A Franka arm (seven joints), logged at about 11 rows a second.
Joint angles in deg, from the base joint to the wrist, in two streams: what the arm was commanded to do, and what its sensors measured. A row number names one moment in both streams.
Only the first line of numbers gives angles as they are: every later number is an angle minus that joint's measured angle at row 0.
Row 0, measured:
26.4, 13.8, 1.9, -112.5, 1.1, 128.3, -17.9
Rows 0 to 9, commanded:
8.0, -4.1, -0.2, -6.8, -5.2, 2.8, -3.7
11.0, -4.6, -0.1, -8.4, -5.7, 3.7, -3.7
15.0, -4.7, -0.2, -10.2, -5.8, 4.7, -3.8
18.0, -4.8, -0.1, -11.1, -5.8, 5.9, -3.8
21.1, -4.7, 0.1, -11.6, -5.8, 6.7, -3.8
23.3, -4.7, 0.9, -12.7, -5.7, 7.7, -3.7
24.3, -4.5, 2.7, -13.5, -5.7, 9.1, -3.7
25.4, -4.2, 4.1, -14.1, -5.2, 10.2, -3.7
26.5, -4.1, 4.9, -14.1, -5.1, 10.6, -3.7
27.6, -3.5, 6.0, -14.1, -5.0, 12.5, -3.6
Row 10, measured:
26.8, -2.4, 4.9, -12.6, -4.7, 10.5, -2.9
